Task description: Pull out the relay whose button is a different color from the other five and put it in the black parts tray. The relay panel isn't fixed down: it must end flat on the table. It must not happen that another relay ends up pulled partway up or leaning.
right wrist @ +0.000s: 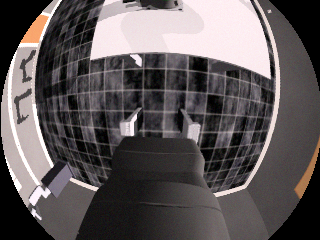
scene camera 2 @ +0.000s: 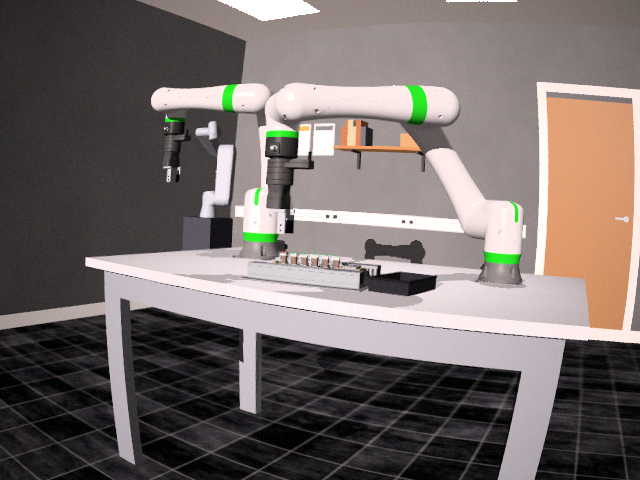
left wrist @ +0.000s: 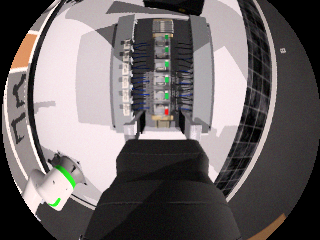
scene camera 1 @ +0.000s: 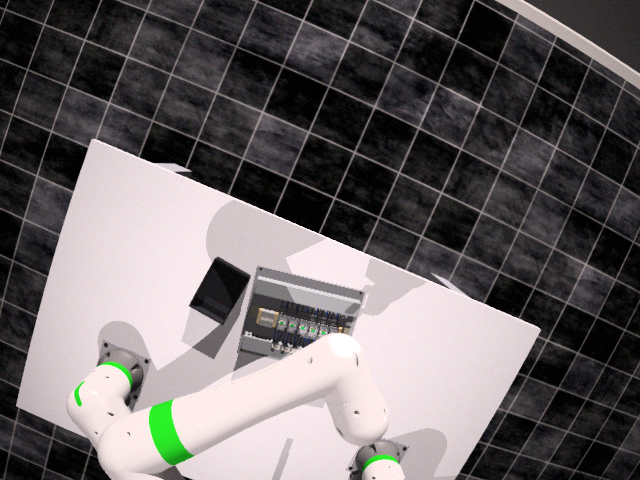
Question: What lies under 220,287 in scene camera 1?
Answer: A black parts tray.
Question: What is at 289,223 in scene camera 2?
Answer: My left gripper.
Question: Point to a grey relay panel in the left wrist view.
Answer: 122,87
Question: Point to a black parts tray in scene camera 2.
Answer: At 399,283
